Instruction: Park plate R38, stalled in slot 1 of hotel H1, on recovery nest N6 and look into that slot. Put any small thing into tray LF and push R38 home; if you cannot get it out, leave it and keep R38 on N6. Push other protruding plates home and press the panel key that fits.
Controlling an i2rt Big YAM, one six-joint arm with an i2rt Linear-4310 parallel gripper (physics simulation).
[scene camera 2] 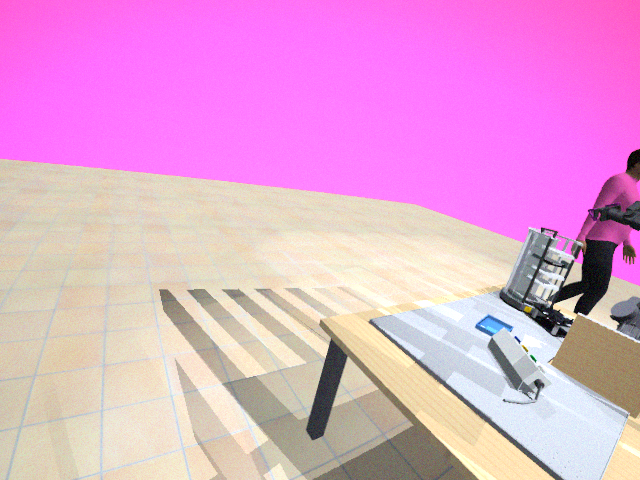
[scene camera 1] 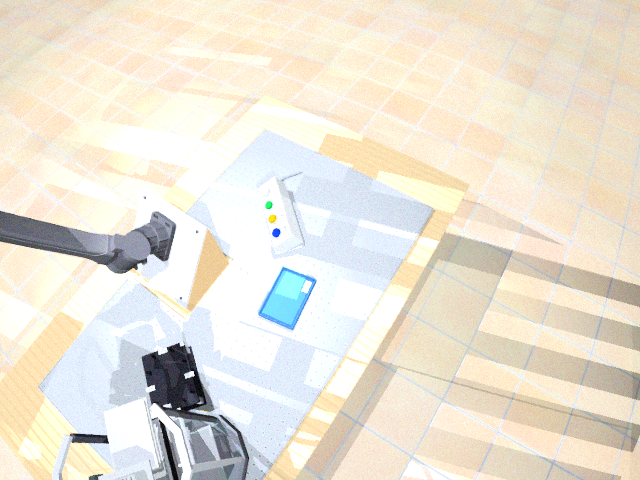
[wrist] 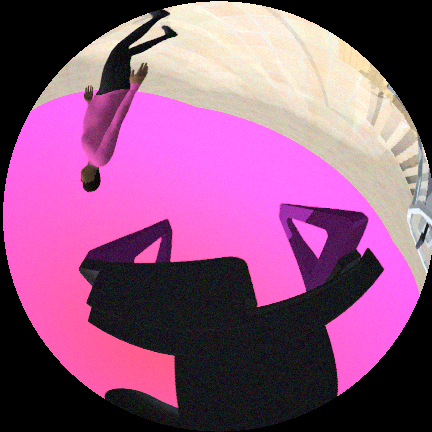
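Where they show: gripper, fingertip midpoint: [scene camera 2: 596,208] [wrist: 225,217]; arm's base at its link origin: [scene camera 2: 620,349] [scene camera 1: 162,235].
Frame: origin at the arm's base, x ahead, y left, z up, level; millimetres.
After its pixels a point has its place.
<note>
My gripper [scene camera 2: 594,212] {x 386, y -771, z 421 mm} [wrist: 225,217] {x 386, y -771, z 421 mm} is open and empty, its purple fingers wide apart. It is raised high near the hotel in the scene camera 2 view. The hotel [scene camera 1: 217,444] {x 484, y -299, z 56 mm} [scene camera 2: 519,266] {x 489, y -302, z 56 mm}, a clear-walled tower with white shelves, stands on a black base. Slot numbers, plate R38 and how far plates protrude cannot be made out. A black nest-like fixture [scene camera 1: 173,377] {x 258, y -270, z -77 mm} [scene camera 2: 558,326] {x 215, y -195, z -90 mm} lies beside the tower. The blue tray [scene camera 1: 285,304] {x 363, y 61, z -134 mm} [scene camera 2: 494,325] {x 371, y 50, z -134 mm} is on the mat and has a small white label. The white key panel [scene camera 1: 290,219] {x 243, y 263, z -69 mm} [scene camera 2: 516,361] {x 182, y 326, z -84 mm} has green, yellow and blue keys.
A wedge-shaped board [scene camera 1: 204,268] {x 140, y 3, z -55 mm} [scene camera 2: 602,361] {x 20, y 73, z -40 mm} with a white face stands upright near the panel, joined to a dark jointed arm [scene camera 1: 67,241] {x -12, y -171, z 224 mm}. A person [scene camera 2: 612,206] [wrist: 107,120] in pink stands behind the table. The grey mat [scene camera 1: 361,196] {x 353, y 482, z -136 mm} has a wooden table edge [scene camera 1: 439,222] {x 606, y 538, z -149 mm} around it.
</note>
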